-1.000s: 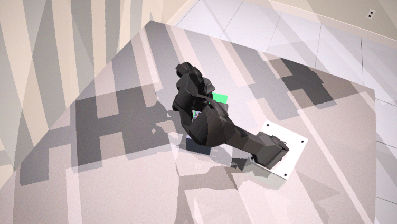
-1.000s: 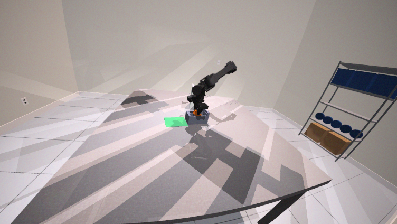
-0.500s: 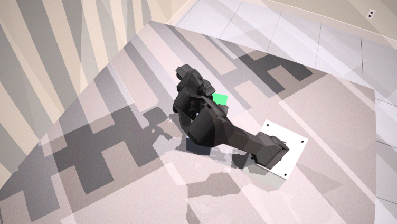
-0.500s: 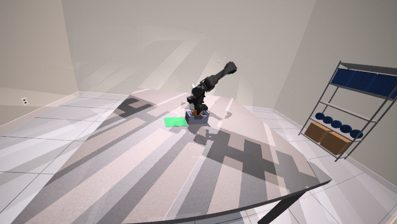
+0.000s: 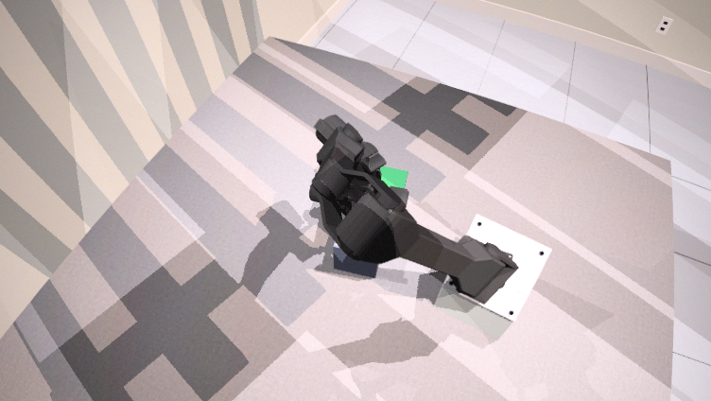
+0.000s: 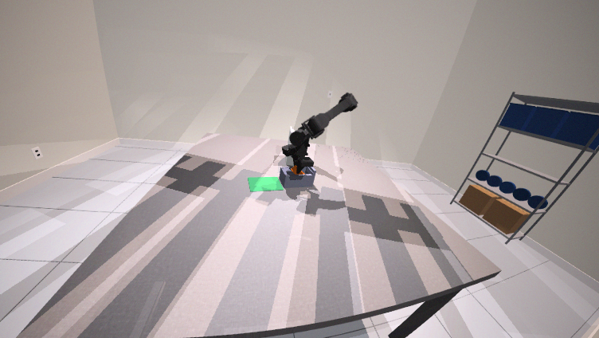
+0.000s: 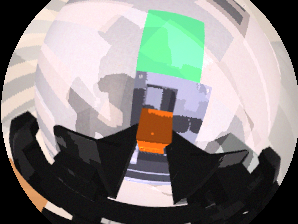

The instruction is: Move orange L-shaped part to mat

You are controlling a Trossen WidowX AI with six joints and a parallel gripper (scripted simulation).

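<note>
Right now my gripper tip is 14 cm to the left of the green mat, 8 cm above it and 1 cm short of it. Also, from my gripper tip: orange L-shaped part (3 cm to the left, 3 cm below, 2 cm behind).
</note>
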